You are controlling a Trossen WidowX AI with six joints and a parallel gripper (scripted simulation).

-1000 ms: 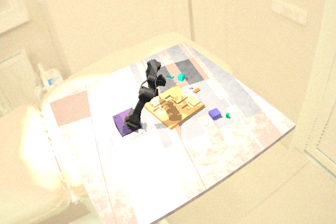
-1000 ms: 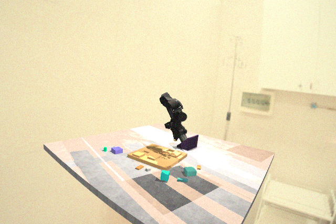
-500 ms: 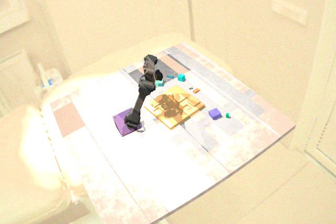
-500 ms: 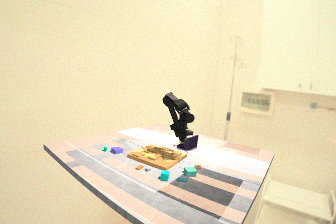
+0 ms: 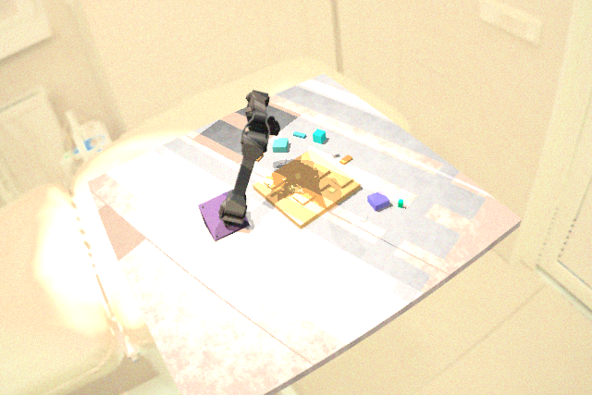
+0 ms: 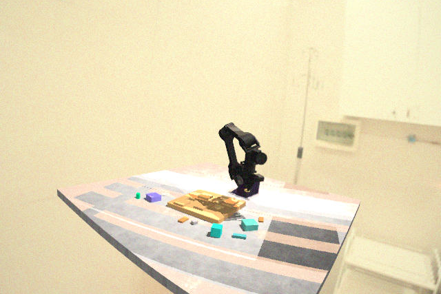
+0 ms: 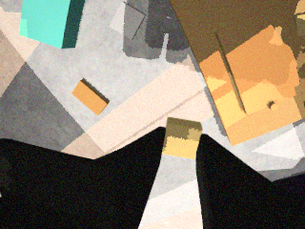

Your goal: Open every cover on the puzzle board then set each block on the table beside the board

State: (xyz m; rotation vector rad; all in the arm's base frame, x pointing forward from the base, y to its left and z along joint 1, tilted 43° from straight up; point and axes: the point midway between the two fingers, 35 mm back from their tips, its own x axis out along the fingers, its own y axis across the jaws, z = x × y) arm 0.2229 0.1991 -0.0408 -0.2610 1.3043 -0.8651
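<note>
Now: gripper tip 130 mm short of the teal block, 120 mm to the right of it and 100 mm above it. The rest, counted from my gripper tip: cyan cube: 290 mm ahead, 60 mm to the left, 100 mm below; then flat teal piece: 230 mm ahead, 140 mm to the left, 110 mm below; then small grey piece: 290 mm ahead, 70 mm to the right, 110 mm below.
</note>
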